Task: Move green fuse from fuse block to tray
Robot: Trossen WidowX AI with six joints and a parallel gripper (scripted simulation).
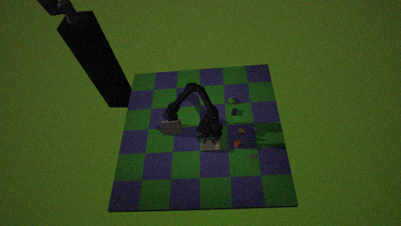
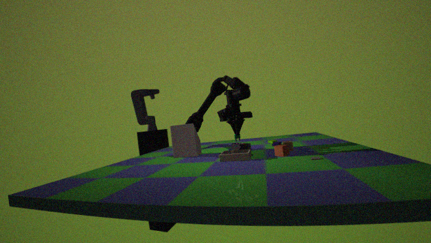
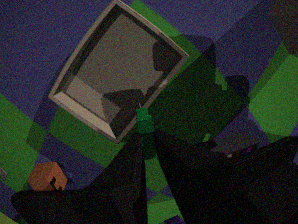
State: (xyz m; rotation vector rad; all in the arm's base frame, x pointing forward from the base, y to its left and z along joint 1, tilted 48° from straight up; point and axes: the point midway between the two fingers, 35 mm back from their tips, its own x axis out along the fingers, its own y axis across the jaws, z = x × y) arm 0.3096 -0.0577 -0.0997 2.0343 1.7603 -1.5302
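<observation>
My gripper tip is now 10 mm past the tray, 40 mm to the left of it and 100 mm above it. Round my gripper tip: brown cube: 220 mm ahead, 80 mm to the left, 80 mm below; then green fuse: 10 mm below; then orange cube: 200 mm ahead, 30 mm to the right, 80 mm below.
</observation>
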